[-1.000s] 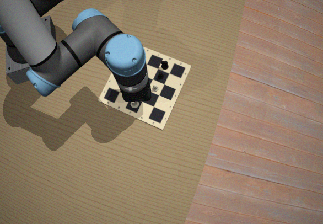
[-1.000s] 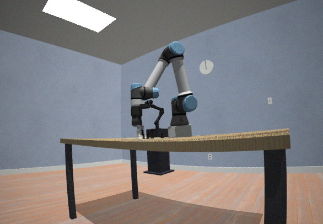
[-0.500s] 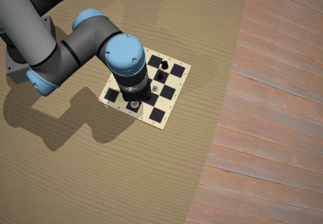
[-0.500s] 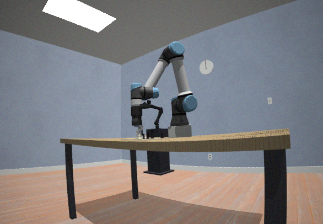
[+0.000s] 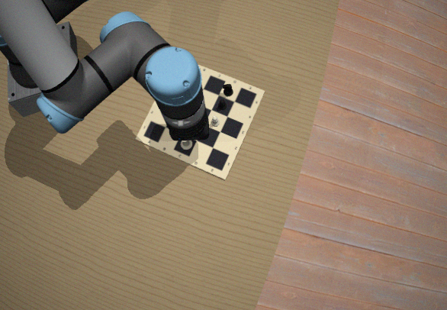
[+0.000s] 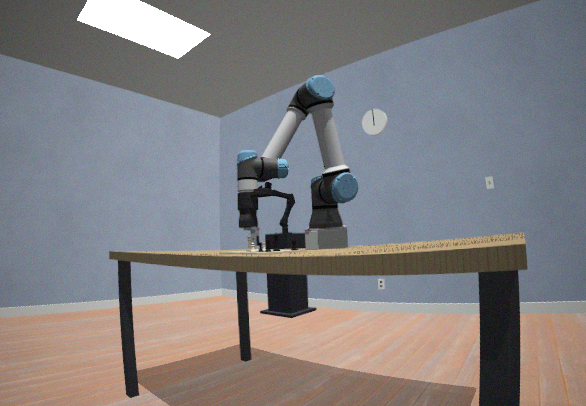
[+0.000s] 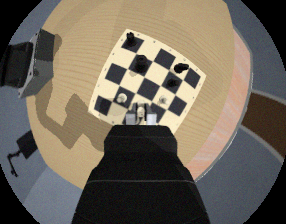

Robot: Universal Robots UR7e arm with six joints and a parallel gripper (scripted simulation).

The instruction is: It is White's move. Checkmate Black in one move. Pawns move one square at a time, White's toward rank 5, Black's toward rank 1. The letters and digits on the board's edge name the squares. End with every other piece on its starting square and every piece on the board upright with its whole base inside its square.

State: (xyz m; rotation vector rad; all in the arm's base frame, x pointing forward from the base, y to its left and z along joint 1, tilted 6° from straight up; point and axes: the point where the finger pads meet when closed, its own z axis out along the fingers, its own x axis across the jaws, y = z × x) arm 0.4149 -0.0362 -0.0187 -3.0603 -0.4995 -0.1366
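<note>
Right now the chessboard is 40 mm to the left of my hand and 40 mm below it. Also, from my hand: dark chess piece 30 mm behind, 80 mm to the left, 10 mm below.
</note>
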